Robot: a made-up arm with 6 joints. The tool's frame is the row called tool. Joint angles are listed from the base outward. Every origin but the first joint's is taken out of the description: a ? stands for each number. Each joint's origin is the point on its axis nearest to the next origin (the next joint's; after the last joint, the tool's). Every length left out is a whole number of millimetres.
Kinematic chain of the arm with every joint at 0, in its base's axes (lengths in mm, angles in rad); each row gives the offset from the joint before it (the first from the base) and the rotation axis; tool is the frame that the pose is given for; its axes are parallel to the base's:
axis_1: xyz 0 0 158 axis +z
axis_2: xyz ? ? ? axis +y
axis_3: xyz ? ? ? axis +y
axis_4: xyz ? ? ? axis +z
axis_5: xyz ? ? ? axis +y
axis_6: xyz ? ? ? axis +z
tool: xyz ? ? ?
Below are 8 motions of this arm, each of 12 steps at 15 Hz.
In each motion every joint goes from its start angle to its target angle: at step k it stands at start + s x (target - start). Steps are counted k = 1, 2, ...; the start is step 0. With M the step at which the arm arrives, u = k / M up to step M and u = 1 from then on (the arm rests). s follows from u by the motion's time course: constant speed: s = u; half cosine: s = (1 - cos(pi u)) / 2; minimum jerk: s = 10 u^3 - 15 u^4 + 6 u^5.
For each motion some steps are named. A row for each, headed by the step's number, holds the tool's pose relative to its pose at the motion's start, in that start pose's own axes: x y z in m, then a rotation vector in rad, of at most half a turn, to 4 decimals.
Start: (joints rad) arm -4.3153 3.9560 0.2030 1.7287 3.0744 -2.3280
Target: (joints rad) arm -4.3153 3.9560 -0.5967 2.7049 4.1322 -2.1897
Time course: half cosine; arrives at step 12
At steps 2, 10, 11, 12:
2: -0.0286 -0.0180 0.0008 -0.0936 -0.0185 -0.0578
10: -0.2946 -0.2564 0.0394 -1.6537 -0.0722 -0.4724
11: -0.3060 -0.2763 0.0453 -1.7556 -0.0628 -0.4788
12: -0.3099 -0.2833 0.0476 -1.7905 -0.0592 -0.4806

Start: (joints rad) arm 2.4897 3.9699 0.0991 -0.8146 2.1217 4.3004
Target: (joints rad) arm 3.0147 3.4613 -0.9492 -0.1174 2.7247 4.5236
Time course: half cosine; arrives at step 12
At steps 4, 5, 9, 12:
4: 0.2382 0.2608 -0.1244 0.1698 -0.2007 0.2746
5: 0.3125 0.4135 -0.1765 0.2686 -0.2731 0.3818
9: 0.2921 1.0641 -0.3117 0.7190 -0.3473 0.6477
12: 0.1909 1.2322 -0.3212 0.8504 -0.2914 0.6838

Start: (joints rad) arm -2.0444 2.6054 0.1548 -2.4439 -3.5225 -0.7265
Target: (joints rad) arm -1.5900 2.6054 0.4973 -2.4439 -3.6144 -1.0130
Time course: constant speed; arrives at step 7
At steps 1, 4, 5, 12:
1: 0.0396 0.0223 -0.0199 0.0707 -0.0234 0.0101
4: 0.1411 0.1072 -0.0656 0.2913 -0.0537 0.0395
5: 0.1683 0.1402 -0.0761 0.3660 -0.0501 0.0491
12: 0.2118 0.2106 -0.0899 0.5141 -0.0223 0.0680

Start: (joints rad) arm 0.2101 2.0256 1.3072 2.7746 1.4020 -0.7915
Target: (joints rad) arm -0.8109 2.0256 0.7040 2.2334 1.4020 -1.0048
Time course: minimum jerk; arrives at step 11
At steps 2, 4, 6, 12:
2: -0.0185 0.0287 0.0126 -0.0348 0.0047 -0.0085
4: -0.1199 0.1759 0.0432 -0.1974 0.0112 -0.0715
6: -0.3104 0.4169 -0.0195 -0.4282 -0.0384 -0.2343
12: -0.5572 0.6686 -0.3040 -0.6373 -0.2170 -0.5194

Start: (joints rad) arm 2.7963 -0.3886 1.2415 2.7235 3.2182 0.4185
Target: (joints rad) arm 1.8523 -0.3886 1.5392 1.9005 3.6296 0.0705
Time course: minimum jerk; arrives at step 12
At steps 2, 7, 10, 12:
2: 0.0128 -0.0011 0.0001 0.0108 -0.0109 0.0401
7: 0.2251 0.0668 0.0662 0.0124 -0.2394 0.6883
10: 0.2898 0.1429 0.1457 -0.1060 -0.4184 0.9347
12: 0.2944 0.1521 0.1562 -0.1232 -0.4426 0.9574

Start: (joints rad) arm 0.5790 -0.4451 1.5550 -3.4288 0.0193 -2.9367
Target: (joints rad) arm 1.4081 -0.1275 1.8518 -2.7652 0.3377 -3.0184
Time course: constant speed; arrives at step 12
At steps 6, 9, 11, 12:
6: 0.2148 0.3116 -0.0007 -0.3607 0.1695 0.4499
9: 0.2967 0.4814 -0.0768 -0.4969 0.2957 0.6349
11: 0.3419 0.5874 -0.1548 -0.5714 0.3941 0.7362
12: 0.3620 0.6363 -0.2013 -0.6040 0.4470 0.7790

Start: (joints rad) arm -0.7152 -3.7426 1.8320 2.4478 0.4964 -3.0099
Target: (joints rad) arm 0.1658 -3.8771 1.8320 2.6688 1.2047 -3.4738
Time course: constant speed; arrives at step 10
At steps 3, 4, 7, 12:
3: -0.0136 -0.1048 -0.0442 0.1601 -0.1019 -0.2857
4: -0.0238 -0.1341 -0.0618 0.2089 -0.1335 -0.3908
7: -0.0679 -0.2012 -0.1187 0.3370 -0.2224 -0.7315
12: -0.1241 -0.2340 -0.1736 0.4297 -0.3054 -1.1033

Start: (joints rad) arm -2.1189 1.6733 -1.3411 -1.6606 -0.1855 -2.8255
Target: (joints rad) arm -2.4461 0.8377 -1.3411 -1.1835 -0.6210 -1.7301
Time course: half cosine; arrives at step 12
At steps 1, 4, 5, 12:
1: -0.0023 0.0168 0.0084 -0.0121 0.0088 0.0188
4: -0.0122 0.2565 0.1002 -0.1539 0.1683 0.2611
5: -0.0004 0.3842 0.1305 -0.2045 0.2769 0.3742
12: 0.2479 0.9949 0.0973 -0.0963 1.0000 0.7893

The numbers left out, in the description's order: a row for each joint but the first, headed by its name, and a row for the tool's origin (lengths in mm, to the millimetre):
axis_2: 0 42 0
axis_3: 0 0 706
axis_4: 0 0 793
axis_5: 0 0 0
axis_6: 0 0 166
tool: 0 0 0

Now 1 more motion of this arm.
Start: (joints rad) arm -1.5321 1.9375 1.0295 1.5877 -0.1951 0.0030
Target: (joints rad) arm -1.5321 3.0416 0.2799 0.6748 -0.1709 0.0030
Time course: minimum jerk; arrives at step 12
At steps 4, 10, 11, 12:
4: 0.0227 -0.1649 0.1250 0.0363 0.0108 -0.2022
10: 0.0523 -0.9302 0.2892 0.1581 0.1662 -0.9161
11: 0.0515 -0.9633 0.2849 0.1622 0.1763 -0.9441
12: 0.0514 -0.9688 0.2840 0.1628 0.1780 -0.9487

